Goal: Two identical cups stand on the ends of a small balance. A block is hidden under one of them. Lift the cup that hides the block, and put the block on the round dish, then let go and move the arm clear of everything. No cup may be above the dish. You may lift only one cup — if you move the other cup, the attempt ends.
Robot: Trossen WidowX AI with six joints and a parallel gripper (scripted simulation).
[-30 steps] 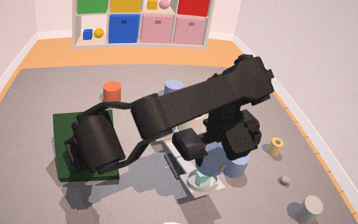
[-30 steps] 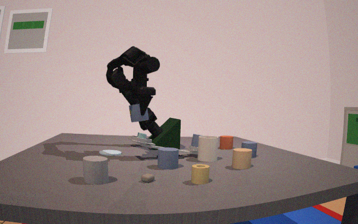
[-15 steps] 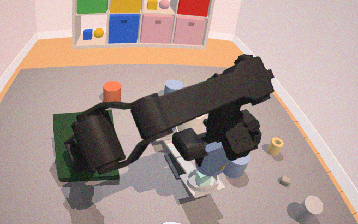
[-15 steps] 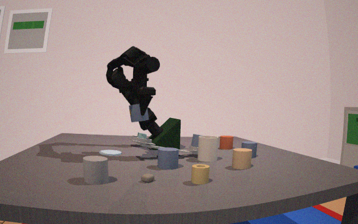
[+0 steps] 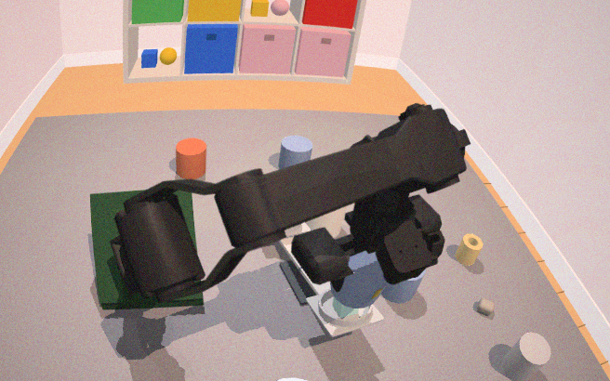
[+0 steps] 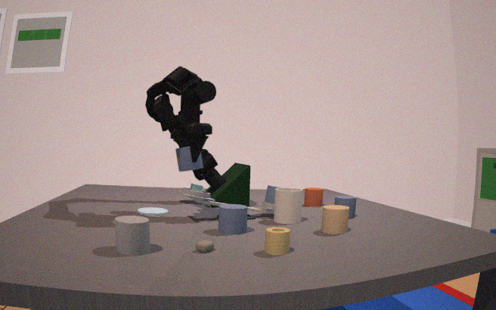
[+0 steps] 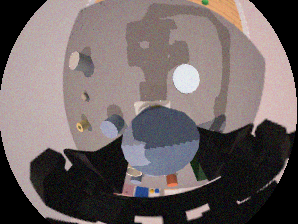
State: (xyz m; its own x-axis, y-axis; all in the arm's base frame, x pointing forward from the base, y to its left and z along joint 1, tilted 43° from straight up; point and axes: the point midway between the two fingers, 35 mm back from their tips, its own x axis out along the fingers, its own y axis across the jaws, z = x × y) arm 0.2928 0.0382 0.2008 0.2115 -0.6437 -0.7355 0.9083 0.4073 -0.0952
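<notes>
Now: the pale green block 2 cm to the left of my gripper tip and 8 cm below it. Round my gripper tip: balance beam 3 cm behind, 14 cm to the left, 13 cm below; then balance 3 cm behind, 14 cm to the left, 14 cm below; then pale round dish 8 cm behind, 12 cm to the right, 16 cm below.
</notes>
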